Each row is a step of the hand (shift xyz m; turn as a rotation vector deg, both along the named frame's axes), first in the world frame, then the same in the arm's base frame.
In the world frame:
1: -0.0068 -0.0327 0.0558 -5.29 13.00 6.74
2: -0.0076 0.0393 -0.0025 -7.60 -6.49 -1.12
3: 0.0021 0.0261 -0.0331 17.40 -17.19 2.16
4: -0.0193 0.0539 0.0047 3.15 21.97 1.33
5: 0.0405 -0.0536 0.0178 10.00 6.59 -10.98
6: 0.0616 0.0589 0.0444 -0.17 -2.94 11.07
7: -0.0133 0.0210 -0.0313 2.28 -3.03 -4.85
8: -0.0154 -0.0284 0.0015 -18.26 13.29 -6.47
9: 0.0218 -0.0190 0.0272 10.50 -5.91 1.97
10: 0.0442 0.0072 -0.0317 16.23 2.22 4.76
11: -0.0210 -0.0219 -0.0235 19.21 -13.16 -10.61
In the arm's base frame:
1: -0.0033 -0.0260 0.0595 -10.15 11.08 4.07
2: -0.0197 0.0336 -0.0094 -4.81 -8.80 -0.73
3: -0.0021 0.0210 -0.0365 21.62 -9.72 6.42
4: -0.0364 0.0441 -0.0057 -4.47 21.69 -1.94
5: 0.0530 -0.0337 0.0297 8.69 8.26 -10.97
6: 0.0320 0.0815 0.0396 -0.72 -1.46 11.34
7: -0.0150 0.0112 -0.0353 3.80 -2.62 -4.08
8: -0.0052 -0.0316 0.0047 -20.54 5.27 -10.11
9: 0.0229 -0.0069 0.0317 11.48 -1.63 3.81
10: 0.0433 0.0182 -0.0284 13.77 8.25 5.76
11: -0.0092 -0.0305 -0.0214 23.74 -6.89 -6.62

